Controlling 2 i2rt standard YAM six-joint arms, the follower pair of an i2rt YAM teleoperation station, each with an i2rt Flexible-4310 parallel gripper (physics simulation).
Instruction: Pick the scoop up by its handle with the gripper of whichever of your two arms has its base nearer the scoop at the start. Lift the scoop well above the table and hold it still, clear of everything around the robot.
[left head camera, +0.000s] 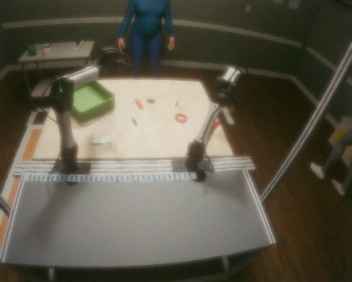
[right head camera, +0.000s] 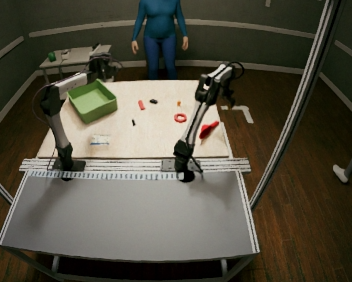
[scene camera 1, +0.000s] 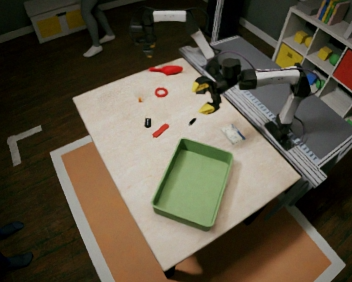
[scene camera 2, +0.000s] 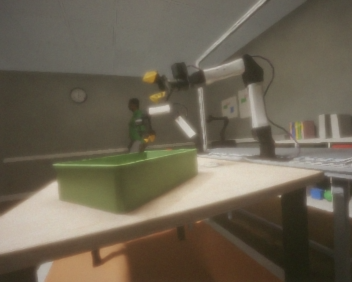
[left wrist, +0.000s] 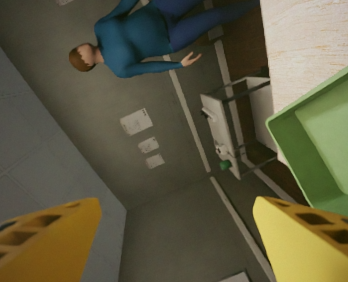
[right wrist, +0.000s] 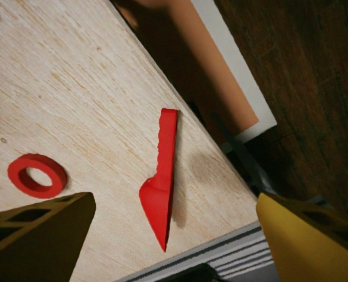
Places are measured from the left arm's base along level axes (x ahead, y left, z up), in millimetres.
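Where they show: left gripper, between the fingertips: (right head camera: 104, 62) (scene camera 1: 195, 102) (scene camera 2: 146, 88) (left wrist: 177, 205); right gripper, between the fingertips: (right head camera: 220, 106) (scene camera 1: 151, 53) (scene camera 2: 149, 142) (right wrist: 175, 200); left arm's base, origin of its link: (left head camera: 72, 168) (right head camera: 69, 165) (scene camera 1: 278, 136) (scene camera 2: 267, 159); right arm's base, origin of its link: (left head camera: 190, 165) (right head camera: 180, 166) (scene camera 1: 213, 73) (scene camera 2: 199, 153) (right wrist: 178, 281).
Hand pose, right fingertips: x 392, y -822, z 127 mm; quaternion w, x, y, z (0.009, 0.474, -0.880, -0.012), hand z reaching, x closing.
Observation:
Things, the pixels of their top centre, and the offset from my right fingertips.
- red scoop, centre of its top: (right wrist: 151, 209) (right head camera: 207, 122) (left head camera: 210, 122) (scene camera 1: 165, 66) dx -62, dy +76, dz -70 mm
- red ring, centre of its top: (right wrist: 35, 180) (scene camera 1: 161, 91) (right head camera: 180, 116) (left head camera: 181, 116) dx +42, dy +232, dz -122 mm
- green tray, centre of its top: (scene camera 2: 137, 155) (scene camera 1: 195, 177) (left head camera: 85, 91) (right head camera: 89, 94) dx +178, dy +863, dz -44 mm
- red piece, centre of its top: (scene camera 1: 160, 130) dx +174, dy +500, dz -127 mm
- orange piece, centre of its top: (scene camera 1: 139, 98) dx +185, dy +245, dz -105 mm
- small packet, centre of its top: (scene camera 2: 210, 164) (scene camera 1: 233, 134) (left head camera: 102, 139) (right head camera: 100, 139) dx -170, dy +691, dz -135 mm
The red scoop (left head camera: 216, 124) (right head camera: 208, 130) (scene camera 1: 172, 70) (right wrist: 156, 196) lies on the table near its right edge in the head views. In the right wrist view its ridged handle points up and its bowl points down, with the scoop seen between the open fingertips. My right gripper (scene camera 1: 148, 52) (right wrist: 175, 200) is open and empty, raised above and apart from the scoop. My left gripper (scene camera 1: 200, 98) (scene camera 2: 152, 87) (left wrist: 177, 205) is open and empty, held high above the table.
A red ring (right head camera: 180, 118) (scene camera 1: 161, 96) lies near the scoop. A green tray (right head camera: 92, 112) (scene camera 1: 182, 221) (scene camera 2: 90, 187) stands at the head views' upper left. A red piece (scene camera 1: 160, 130), black pieces, an orange piece (scene camera 1: 140, 99) and a small packet (scene camera 1: 233, 133) lie between.

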